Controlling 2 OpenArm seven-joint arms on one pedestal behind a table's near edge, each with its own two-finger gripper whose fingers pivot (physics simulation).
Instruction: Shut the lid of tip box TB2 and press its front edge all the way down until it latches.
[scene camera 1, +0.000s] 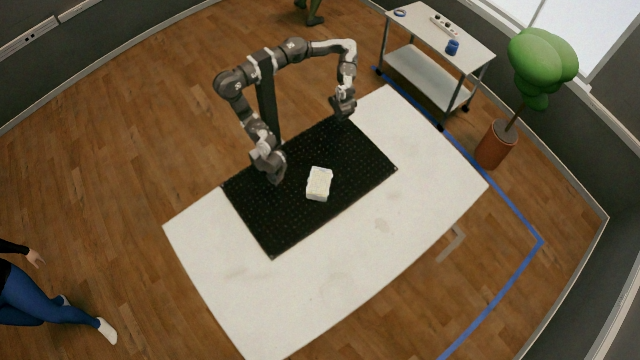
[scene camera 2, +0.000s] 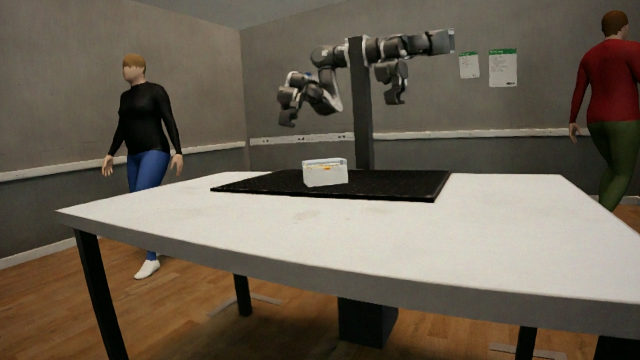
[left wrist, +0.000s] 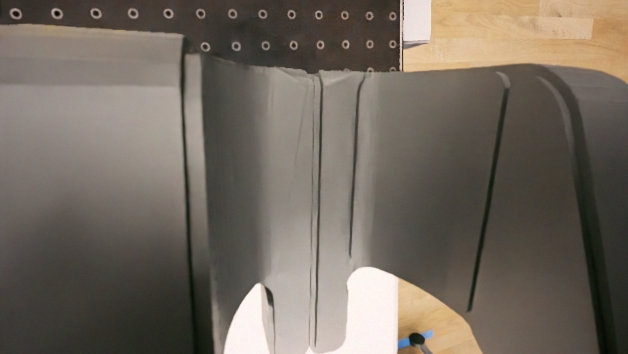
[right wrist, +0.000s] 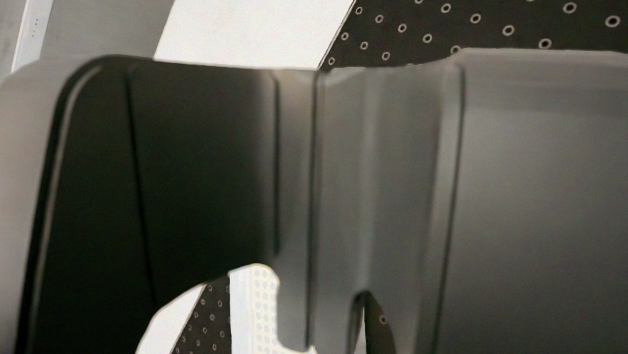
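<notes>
The tip box TB2 (scene camera 1: 319, 184) (scene camera 2: 325, 174) (right wrist: 264, 310) is a small whitish box with a see-through lid and pale yellow contents. It stands upright on the black perforated mat (scene camera 1: 250, 215) (scene camera 2: 400, 192). Its lid looks lowered over the top; whether its front edge is latched cannot be told. My right gripper (scene camera 1: 276, 181) (scene camera 2: 286, 123) (right wrist: 310, 346) is shut and empty, above the mat, to the left of the box in both scene views and apart from it. My left gripper (scene camera 1: 342, 117) (scene camera 2: 395, 102) (left wrist: 312, 346) is shut and empty, raised near the mat's far corner in scene camera 1.
The mat lies on a white table (scene camera 1: 340, 295) (scene camera 2: 350, 240). A wheeled cart (scene camera 1: 425, 19) stands beyond the table, with a blue cup (scene camera 1: 451, 47) and a power strip (scene camera 1: 444, 26) on it. A potted plant (scene camera 1: 495, 145) and people (scene camera 2: 145, 115) stand away from the table.
</notes>
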